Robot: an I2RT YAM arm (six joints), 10 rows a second.
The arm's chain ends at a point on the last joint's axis. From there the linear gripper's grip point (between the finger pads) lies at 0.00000 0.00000 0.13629 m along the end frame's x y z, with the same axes.
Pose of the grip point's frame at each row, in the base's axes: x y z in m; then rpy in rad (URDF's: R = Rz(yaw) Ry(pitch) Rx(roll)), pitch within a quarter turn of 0, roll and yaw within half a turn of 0:
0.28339 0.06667 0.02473 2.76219 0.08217 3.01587
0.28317 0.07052 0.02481 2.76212 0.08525 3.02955
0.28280 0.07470 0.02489 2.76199 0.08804 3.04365
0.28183 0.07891 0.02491 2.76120 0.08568 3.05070
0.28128 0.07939 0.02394 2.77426 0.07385 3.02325
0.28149 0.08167 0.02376 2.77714 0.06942 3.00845
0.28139 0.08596 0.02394 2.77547 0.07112 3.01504
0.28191 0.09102 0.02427 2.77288 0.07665 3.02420
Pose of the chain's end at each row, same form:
0.26675 0.01789 0.15090 2.76219 0.08217 3.01587
0.26681 0.02156 0.15094 2.76212 0.08525 3.02955
0.26678 0.02553 0.15099 2.76199 0.08804 3.04365
0.26645 0.02950 0.15099 2.76120 0.08568 3.05070
0.26618 0.03189 0.15079 2.77426 0.07385 3.02325
0.26629 0.03469 0.15079 2.77714 0.06942 3.00845
0.26626 0.03870 0.15088 2.77547 0.07112 3.01504
0.26649 0.04338 0.15103 2.77288 0.07665 3.02420

